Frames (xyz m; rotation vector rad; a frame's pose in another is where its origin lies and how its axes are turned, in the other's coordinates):
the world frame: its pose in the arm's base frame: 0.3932 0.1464 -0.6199 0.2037 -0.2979 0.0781
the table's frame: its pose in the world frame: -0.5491 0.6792 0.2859 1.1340 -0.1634 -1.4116
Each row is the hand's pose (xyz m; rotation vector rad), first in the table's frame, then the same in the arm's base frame.
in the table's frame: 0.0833 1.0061 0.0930 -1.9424 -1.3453 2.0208
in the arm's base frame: 0.1687 0.2619 0.3918 -1.3718 -0.7601 0.0758
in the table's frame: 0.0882 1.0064 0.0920 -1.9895 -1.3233 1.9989
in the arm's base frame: 0.1718 0.2590 0.3891 -1.3814 -0.7210 0.0776
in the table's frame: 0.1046 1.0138 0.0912 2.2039 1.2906 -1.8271
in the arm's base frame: 0.1836 0.2458 0.3856 -1.4528 -0.5439 0.0264
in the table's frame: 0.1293 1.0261 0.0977 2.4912 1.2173 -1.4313
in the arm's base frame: 0.1960 0.2205 0.3827 -1.5460 -0.2323 -0.1048
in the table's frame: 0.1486 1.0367 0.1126 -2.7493 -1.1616 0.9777
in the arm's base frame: 0.1989 0.1941 0.3829 -1.5896 0.0888 -0.2901
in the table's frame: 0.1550 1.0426 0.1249 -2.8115 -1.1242 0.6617
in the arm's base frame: 0.1955 0.1798 0.3861 -1.5853 0.2722 -0.4362
